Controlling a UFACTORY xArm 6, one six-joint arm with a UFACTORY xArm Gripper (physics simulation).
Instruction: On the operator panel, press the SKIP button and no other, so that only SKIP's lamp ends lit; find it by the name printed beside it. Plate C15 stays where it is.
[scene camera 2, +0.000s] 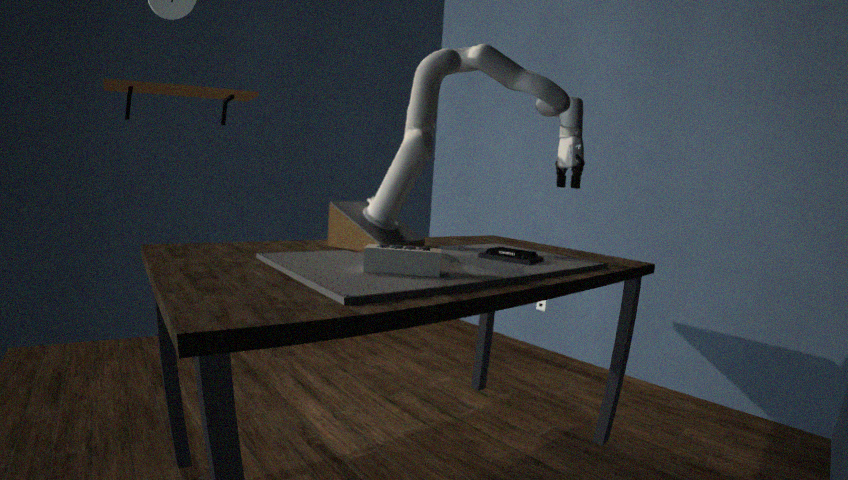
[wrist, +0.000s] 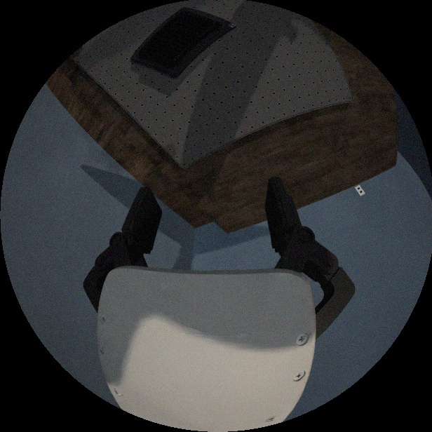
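Pixels of known places: gripper, fingertip midpoint: (scene camera 2: 567, 187); arm's base, link origin: (scene camera 2: 379, 219).
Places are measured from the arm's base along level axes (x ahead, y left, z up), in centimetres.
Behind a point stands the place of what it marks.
Observation:
A pale grey box (scene camera 2: 402, 261) @[z -4.7, x 44.8, y -25.7 cm] with small dark parts along its top stands on the grey board; it looks like the operator panel. Its printed names and lamps cannot be read. A low black object (scene camera 2: 509, 255) @[z -5.9, x 42.1, y 14.9 cm] (wrist: 175, 42) lies on the board, with a small white marking facing scene camera 2. The marking is too small to read, so I cannot tell whether this is plate C15. My gripper (scene camera 2: 568, 185) @[z 15.1, x 45.8, y 38.5 cm] (wrist: 208, 194) is open and empty, pointing down high above the right end of the table, well above and to the right of the black object in the scene view.
The perforated grey board (scene camera 2: 309, 270) @[z -7.5, x 34.6, y -42.9 cm] (wrist: 300, 75) lies on the wooden table (scene camera 2: 202, 291) @[z -8.8, x 40.8, y -68.9 cm] (wrist: 280, 155). My arm's base stands on a wooden wedge (scene camera 2: 345, 230) @[z -3.2, x 1.1, y -13.7 cm] behind the pale box. A shelf (scene camera 2: 178, 90) and a blue wall (scene camera 2: 714, 148) are in the background.

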